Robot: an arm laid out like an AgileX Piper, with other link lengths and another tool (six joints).
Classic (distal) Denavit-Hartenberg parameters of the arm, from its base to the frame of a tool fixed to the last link. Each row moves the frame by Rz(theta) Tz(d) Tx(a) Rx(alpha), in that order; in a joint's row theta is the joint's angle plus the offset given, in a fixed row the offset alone. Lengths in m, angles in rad.
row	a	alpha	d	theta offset
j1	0	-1.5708	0.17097	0
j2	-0.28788	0	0	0.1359
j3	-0.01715	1.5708	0	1.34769
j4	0	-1.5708	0.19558	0
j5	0	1.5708	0	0
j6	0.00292	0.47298	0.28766	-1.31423
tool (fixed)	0	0	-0.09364	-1.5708
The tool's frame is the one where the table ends.
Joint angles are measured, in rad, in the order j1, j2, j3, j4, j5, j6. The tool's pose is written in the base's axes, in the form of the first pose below.
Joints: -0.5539, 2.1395, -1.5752, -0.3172, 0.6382, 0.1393
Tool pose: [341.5 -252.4 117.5 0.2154 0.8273 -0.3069 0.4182]
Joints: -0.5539, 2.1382, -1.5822, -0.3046, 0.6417, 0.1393
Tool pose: [343.3 -251.5 119.1 0.2126 0.8249 -0.3121 0.4206]
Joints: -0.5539, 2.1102, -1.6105, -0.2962, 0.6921, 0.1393
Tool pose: [341.8 -251.4 135.0 0.2163 0.8203 -0.3192 0.4224]
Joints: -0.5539, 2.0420, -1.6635, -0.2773, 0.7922, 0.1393
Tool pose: [336.8 -248.7 170.9 0.2219 0.8087 -0.3341 0.4303]
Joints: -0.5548, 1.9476, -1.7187, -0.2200, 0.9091, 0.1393
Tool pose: [329.0 -235.8 215.3 0.2117 0.7916 -0.3619 0.4445]
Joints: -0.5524, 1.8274, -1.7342, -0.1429, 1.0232, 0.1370
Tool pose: [312.9 -209.7 257.0 0.1856 0.7794 -0.3878 0.4558]
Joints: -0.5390, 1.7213, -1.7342, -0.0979, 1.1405, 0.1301
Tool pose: [290.7 -181.4 286.6 0.1653 0.7817 -0.3954 0.4531]
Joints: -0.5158, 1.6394, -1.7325, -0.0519, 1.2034, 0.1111
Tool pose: [278.8 -155.8 308.7 0.1404 0.7841 -0.3871 0.4643]
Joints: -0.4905, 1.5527, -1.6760, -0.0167, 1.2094, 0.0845
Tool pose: [266.2 -133.0 320.3 0.1192 0.7877 -0.3693 0.4785]
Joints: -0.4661, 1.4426, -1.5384, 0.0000, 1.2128, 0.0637
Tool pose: [238.1 -107.8 314.8 0.1054 0.8029 -0.3544 0.4676]
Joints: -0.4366, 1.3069, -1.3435, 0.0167, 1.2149, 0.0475
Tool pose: [198.3 -77.7 297.4 0.0898 0.8243 -0.3409 0.4430]
